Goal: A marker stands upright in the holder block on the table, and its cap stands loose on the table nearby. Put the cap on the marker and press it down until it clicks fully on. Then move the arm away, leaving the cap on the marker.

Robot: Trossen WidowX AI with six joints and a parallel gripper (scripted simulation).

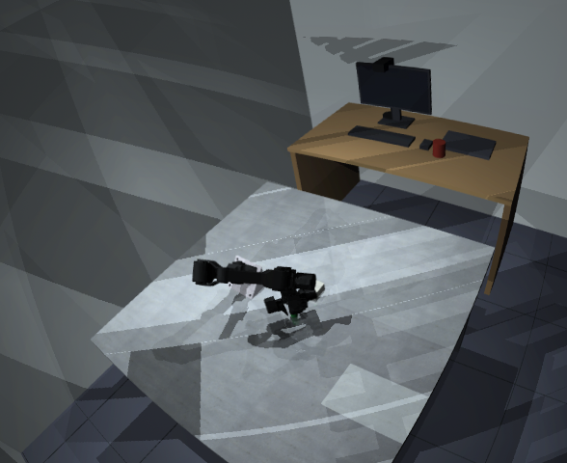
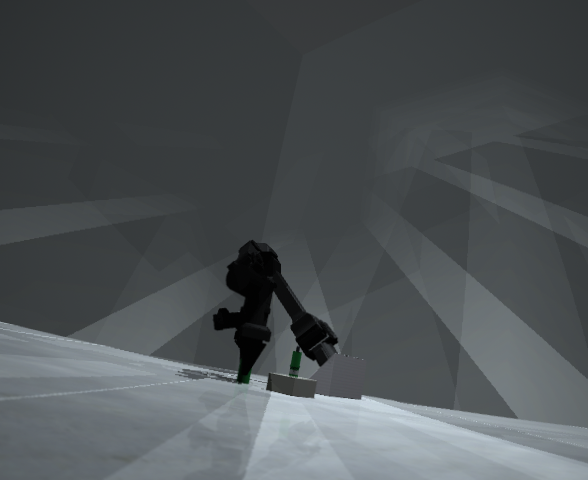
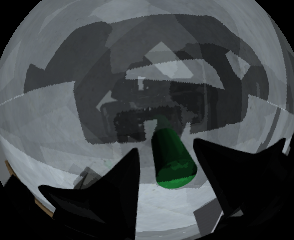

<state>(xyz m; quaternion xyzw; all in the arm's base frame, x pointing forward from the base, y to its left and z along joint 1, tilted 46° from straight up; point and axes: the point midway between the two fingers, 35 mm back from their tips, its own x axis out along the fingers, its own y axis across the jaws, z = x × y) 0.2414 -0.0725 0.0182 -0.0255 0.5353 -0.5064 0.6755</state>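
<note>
Right now the grey holder block is 130 mm to the left of my gripper tip. Round my gripper tip: green cap: 10 mm above.
</note>
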